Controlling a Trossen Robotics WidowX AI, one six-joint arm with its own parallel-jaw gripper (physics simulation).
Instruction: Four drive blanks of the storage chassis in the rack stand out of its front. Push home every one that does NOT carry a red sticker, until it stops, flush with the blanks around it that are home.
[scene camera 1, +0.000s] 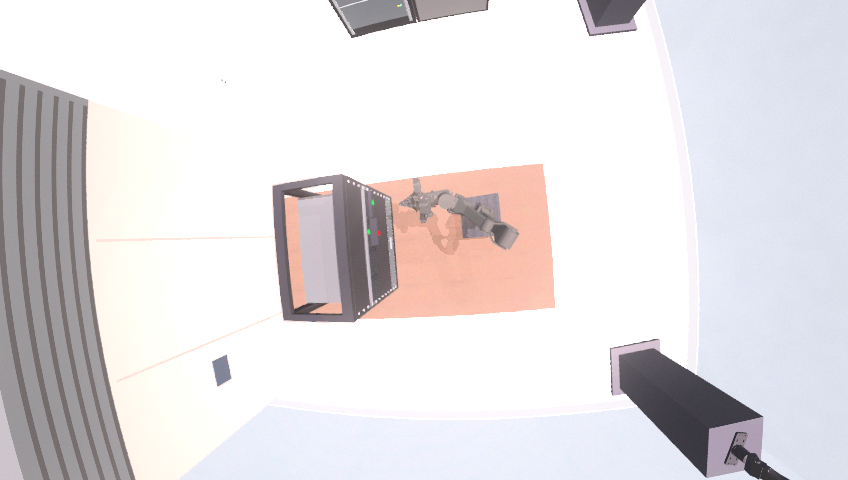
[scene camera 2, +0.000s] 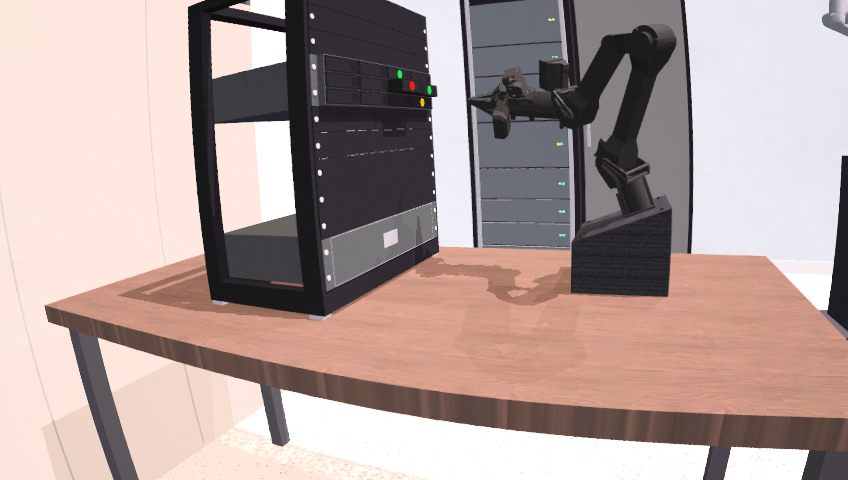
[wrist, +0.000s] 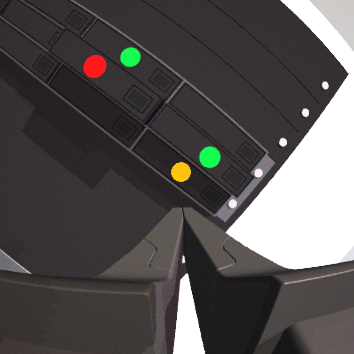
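Where they show: gripper, fingertip midpoint: (scene camera 1: 398, 204) (scene camera 2: 468, 100) (wrist: 180, 216); arm's base at its link origin: (scene camera 1: 488, 215) (scene camera 2: 640, 210).
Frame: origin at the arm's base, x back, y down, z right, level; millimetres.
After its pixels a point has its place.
Observation:
The storage chassis (scene camera 2: 255, 95) @[y -254, x -665, z -261 mm] sits high in the black rack (scene camera 1: 343, 249) @[y -460, x -518, z -54 mm] (scene camera 2: 302, 178) @[y -99, x -547, z -302 mm]. The red-stickered blank (scene camera 1: 379, 233) @[y -260, x -452, z -11 mm] (scene camera 2: 411, 85) @[y -262, x -454, z -14 mm] (wrist: 95, 66) @[y -261, x -454, z -9 mm], middle row, third column, stands out. The green-stickered blank (scene camera 1: 372, 202) @[y -262, x -461, z 116 mm] (scene camera 2: 429, 89) @[y -263, x -459, z 116 mm] (wrist: 209, 157) @[y -261, x -459, z 116 mm], middle row, end column, also stands out. Another green-stickered blank (scene camera 1: 368, 231) @[y -290, x -485, z 2 mm] (scene camera 2: 399, 74) @[y -290, x -484, z -1 mm] (wrist: 130, 57) @[y -289, x -484, z 2 mm], above the red one, looks flush. The yellow-stickered blank (scene camera 2: 421, 102) @[y -233, x -476, z 105 mm] (wrist: 181, 172) @[y -233, x -474, z 109 mm], bottom row, end column, looks flush. My gripper (scene camera 1: 401, 203) @[y -229, x -362, z 93 mm] (scene camera 2: 471, 102) @[y -229, x -362, z 93 mm] (wrist: 180, 216) @[y -229, x -362, z 93 mm] is shut and empty, clear of the front, near the end column at about bottom-row height.
The rack stands on the wooden table (scene camera 1: 476, 279) @[y 143, x -100, z -317 mm] (scene camera 2: 535, 356) @[y 143, x -165, z -380 mm], facing the arm's dark base (scene camera 2: 621, 261) @[y 79, x -41, z -95 mm]. A grey unit with a white label (scene camera 2: 390, 237) @[y 48, x -504, z -55 mm] is low in the rack. Rack posts with white screws flank the chassis. A server cabinet (scene camera 2: 517, 154) stands behind.

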